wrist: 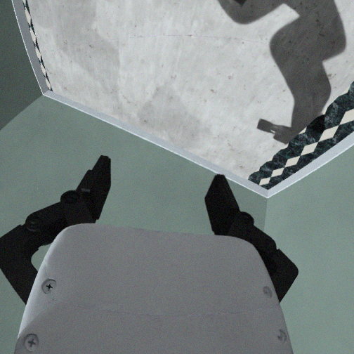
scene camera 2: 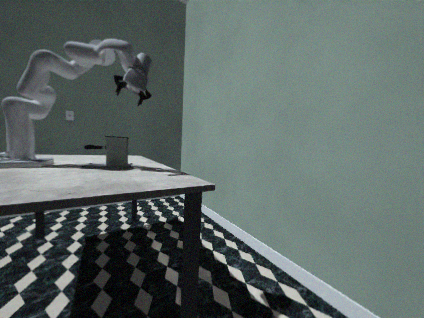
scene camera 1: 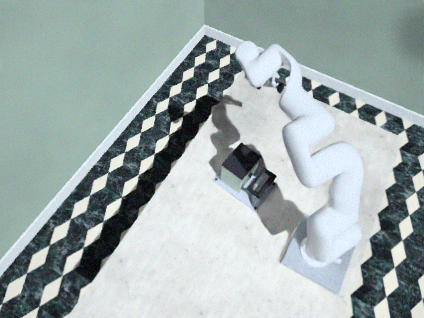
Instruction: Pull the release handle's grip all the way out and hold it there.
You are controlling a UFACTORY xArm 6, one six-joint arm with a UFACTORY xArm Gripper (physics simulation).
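The release handle's housing (scene camera 1: pixel 240 166) (scene camera 2: pixel 117 152) is a box with a dark top and pale sides, standing on the table. Its dark grip (scene camera 1: pixel 265 183) (scene camera 2: pixel 93 147) sticks out level from the side that faces the arm's base. A short gap shows between grip and box in scene camera 2. My gripper (scene camera 2: pixel 129 99) (wrist: pixel 161 178) is open, with nothing between its fingers. It is high above the table, above and beyond the housing as seen from the arm's base, apart from the grip. The arm partly hides it in scene camera 1. Housing and grip do not show in the wrist view.
The pale table (scene camera 1: pixel 150 250) (scene camera 2: pixel 75 182) carries the arm's base plate (scene camera 1: pixel 320 272). A thin plate (scene camera 1: pixel 234 194) lies under the housing. Green walls (scene camera 1: pixel 75 75) (scene camera 2: pixel 300 125) stand beyond the table. The arm's shadow (wrist: pixel 305 65) falls across the surface in the wrist view.
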